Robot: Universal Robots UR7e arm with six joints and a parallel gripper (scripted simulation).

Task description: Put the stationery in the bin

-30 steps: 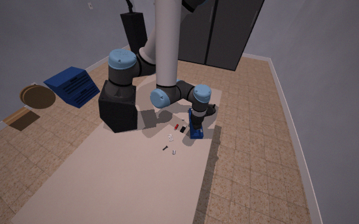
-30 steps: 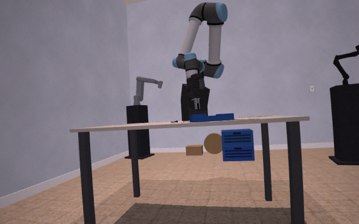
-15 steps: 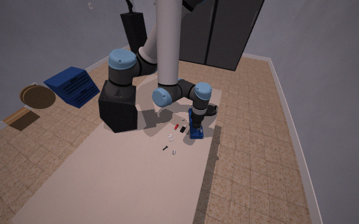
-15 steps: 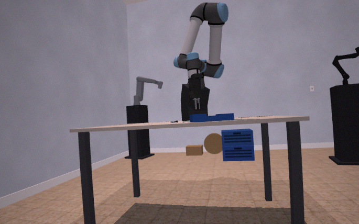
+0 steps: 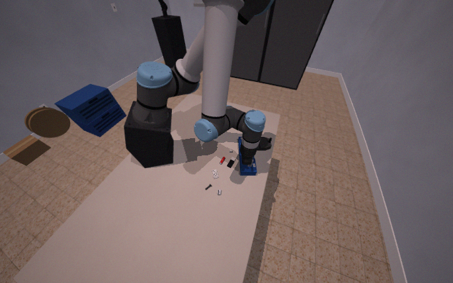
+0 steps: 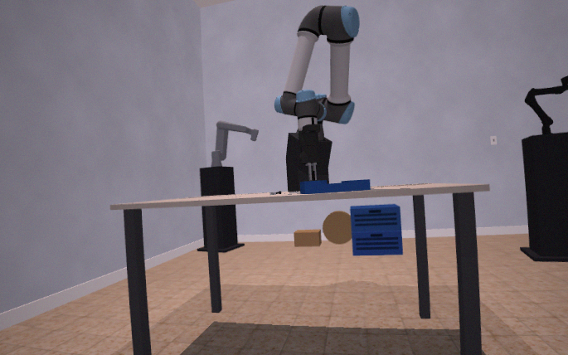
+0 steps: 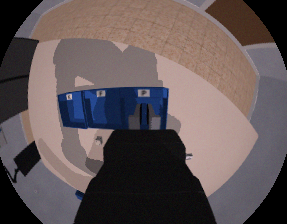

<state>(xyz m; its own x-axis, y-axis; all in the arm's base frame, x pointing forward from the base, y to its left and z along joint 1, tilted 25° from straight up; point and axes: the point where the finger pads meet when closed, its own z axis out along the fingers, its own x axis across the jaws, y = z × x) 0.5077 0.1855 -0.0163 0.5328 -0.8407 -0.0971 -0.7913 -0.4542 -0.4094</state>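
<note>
Now: the blue bin 70 mm to the left of my hand, 50 mm behind it and 40 mm below it. Also, from my hand: tiny white piece (150 mm behind, 60 mm below, 40 mm to the left); black block (100 mm behind, 60 mm below, 20 mm to the right); red item (150 mm behind, 60 mm below, 40 mm to the right).
</note>
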